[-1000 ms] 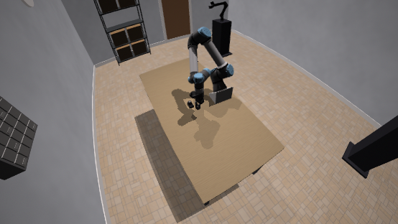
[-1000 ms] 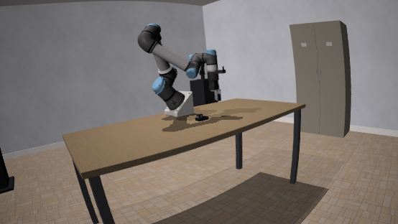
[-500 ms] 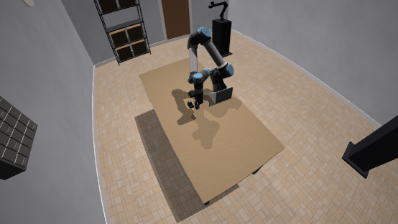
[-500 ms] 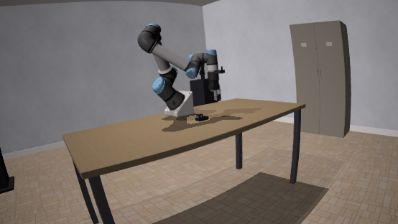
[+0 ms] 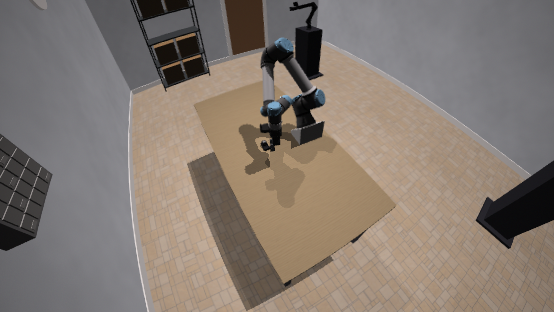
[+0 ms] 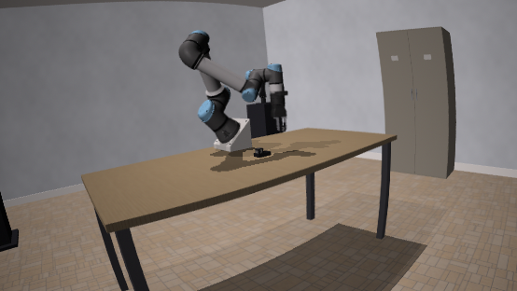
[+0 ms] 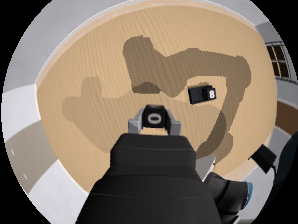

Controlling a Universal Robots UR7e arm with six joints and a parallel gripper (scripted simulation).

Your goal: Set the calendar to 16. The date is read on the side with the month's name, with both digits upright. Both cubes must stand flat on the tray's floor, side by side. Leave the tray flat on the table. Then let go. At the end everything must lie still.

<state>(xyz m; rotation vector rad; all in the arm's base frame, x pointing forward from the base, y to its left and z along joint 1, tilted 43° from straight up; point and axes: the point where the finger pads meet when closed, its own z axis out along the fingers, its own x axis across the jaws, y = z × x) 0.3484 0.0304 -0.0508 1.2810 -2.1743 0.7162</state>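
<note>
The dark calendar tray lies 2 cm behind my hand, 13 cm to the right of it and 12 cm below it. From my hand the other things lie so: black date cube (1 cm below).
</note>
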